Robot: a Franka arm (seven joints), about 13 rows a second.
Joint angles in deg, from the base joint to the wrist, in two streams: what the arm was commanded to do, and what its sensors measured. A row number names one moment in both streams.
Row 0, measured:
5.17 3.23 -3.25 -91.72 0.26 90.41 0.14
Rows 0 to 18, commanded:
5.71 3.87 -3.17 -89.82 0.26 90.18 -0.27
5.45 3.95 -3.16 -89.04 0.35 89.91 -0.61
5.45 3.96 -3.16 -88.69 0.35 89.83 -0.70
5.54 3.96 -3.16 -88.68 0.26 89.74 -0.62
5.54 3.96 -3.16 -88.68 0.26 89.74 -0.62
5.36 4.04 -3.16 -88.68 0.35 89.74 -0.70
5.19 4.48 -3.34 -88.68 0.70 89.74 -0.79
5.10 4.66 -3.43 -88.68 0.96 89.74 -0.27
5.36 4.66 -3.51 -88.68 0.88 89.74 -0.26
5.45 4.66 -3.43 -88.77 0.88 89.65 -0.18
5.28 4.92 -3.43 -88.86 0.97 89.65 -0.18
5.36 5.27 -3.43 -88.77 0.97 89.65 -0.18
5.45 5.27 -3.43 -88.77 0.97 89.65 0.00
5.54 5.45 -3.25 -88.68 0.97 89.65 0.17
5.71 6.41 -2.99 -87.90 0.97 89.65 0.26
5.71 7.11 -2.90 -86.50 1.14 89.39 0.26
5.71 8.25 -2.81 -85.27 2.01 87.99 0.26
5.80 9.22 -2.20 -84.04 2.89 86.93 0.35
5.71 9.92 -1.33 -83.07 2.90 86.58 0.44
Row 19, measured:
5.53 7.02 -2.29 -87.60 1.67 88.98 0.14
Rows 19 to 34, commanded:
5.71 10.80 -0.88 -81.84 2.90 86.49 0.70
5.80 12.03 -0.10 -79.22 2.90 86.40 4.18
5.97 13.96 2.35 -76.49 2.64 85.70 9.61
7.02 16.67 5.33 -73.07 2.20 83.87 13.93
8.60 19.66 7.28 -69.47 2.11 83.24 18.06
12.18 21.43 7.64 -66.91 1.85 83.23 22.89
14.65 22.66 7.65 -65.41 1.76 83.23 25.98
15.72 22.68 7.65 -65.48 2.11 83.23 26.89
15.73 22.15 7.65 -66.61 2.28 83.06 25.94
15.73 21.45 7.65 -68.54 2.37 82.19 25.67
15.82 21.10 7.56 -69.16 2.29 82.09 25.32
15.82 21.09 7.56 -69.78 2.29 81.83 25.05
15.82 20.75 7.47 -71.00 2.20 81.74 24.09
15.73 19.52 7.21 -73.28 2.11 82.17 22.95
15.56 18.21 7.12 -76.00 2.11 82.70 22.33
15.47 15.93 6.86 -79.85 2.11 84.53 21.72
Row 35, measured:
15.62 20.80 7.37 -72.16 2.11 82.27 23.84
